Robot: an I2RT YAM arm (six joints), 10 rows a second.
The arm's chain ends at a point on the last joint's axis. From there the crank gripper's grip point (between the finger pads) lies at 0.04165 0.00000 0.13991 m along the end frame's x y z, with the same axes.
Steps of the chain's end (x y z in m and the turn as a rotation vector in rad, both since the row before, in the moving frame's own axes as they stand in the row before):
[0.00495, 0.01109, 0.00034, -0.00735, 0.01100, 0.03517]
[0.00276, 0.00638, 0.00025, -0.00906, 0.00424, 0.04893]
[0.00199, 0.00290, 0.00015, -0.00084, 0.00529, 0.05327]
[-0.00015, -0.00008, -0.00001, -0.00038, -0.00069, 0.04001]
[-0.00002, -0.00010, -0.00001, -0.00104, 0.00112, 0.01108]
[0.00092, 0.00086, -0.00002, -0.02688, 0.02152, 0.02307]
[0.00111, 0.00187, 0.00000, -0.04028, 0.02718, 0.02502]
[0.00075, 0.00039, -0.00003, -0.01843, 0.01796, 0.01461]
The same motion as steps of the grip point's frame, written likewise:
[0.00644, 0.01361, -0.00014, -0.00735, 0.01100, 0.03517]
[0.00327, 0.00970, 0.00006, -0.00906, 0.00424, 0.04893]
[0.00267, 0.00525, -0.00007, -0.00084, 0.00529, 0.05327]
[-0.00028, 0.00164, 0.00002, -0.00038, -0.00069, 0.04001]
[0.00013, 0.00051, -0.00006, -0.00104, 0.00112, 0.01108]
[0.00387, 0.00560, -0.00101, -0.02688, 0.02152, 0.02307]
[0.00481, 0.00857, -0.00132, -0.04028, 0.02718, 0.02502]
[0.00323, 0.00359, -0.00083, -0.01843, 0.01796, 0.01461]

